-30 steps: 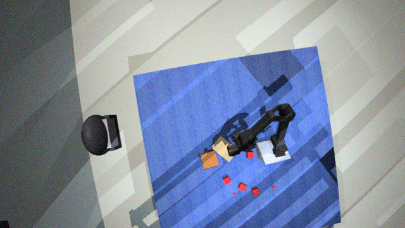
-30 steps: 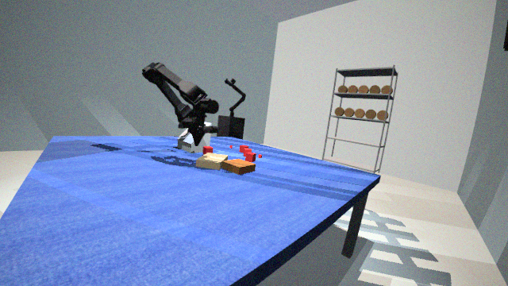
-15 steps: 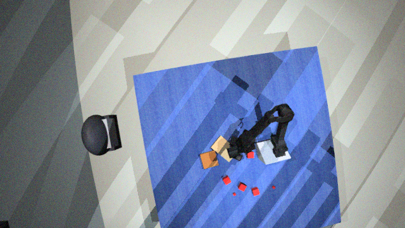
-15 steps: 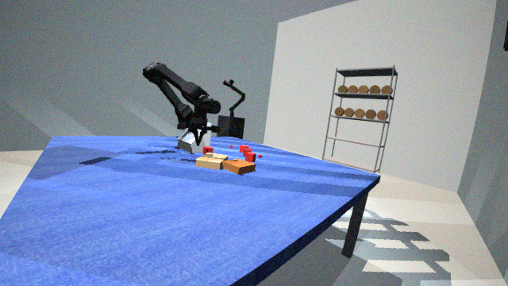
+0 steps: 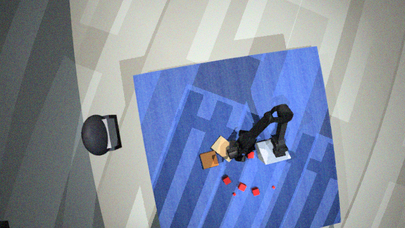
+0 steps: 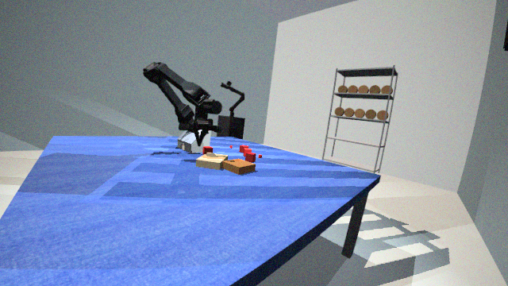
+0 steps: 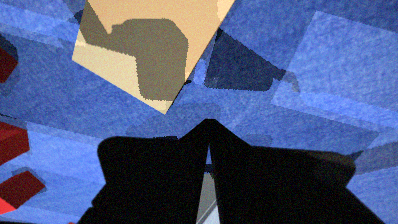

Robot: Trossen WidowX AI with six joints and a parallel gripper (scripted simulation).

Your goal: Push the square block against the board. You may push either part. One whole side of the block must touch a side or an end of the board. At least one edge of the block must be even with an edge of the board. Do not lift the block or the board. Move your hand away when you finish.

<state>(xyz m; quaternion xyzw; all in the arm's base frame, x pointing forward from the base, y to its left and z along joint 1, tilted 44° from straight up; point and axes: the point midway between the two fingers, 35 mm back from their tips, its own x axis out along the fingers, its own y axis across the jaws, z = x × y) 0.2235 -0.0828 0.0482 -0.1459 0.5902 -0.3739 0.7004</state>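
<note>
Now: gripper tip 10 cm short of the tan board, 2 cm to the right of it and 5 cm above it. Also, from my gripper tip: orange square block 21 cm ahead, 7 cm to the left, 5 cm below.
</note>
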